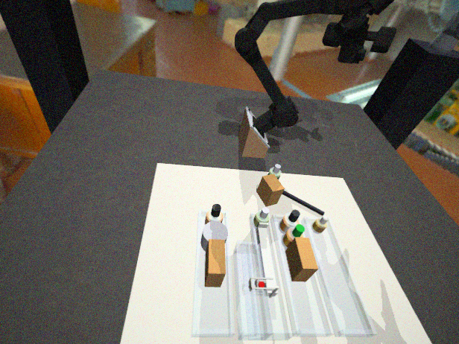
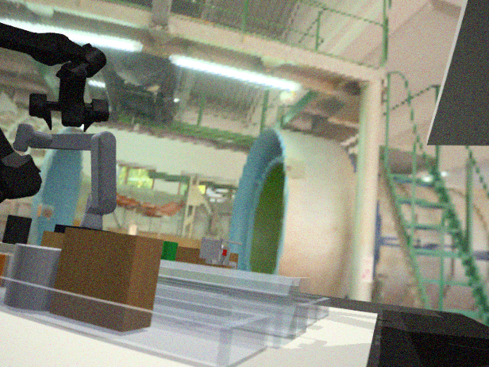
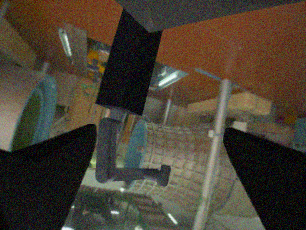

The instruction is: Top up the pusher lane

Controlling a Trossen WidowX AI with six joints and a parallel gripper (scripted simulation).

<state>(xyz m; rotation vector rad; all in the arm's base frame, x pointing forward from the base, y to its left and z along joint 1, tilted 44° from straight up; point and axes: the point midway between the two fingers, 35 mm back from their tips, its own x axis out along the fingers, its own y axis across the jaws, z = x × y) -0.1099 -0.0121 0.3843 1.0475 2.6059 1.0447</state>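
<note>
My gripper tip is now 400 mm short of the black rod, 340 mm above it and 120 mm to the left of it. The rest, counted from my gripper tip: sprung lane (650 mm ahead, 330 mm below, 270 mm to the right); then red mark (690 mm ahead, 280 mm below, 270 mm to the right).
</note>
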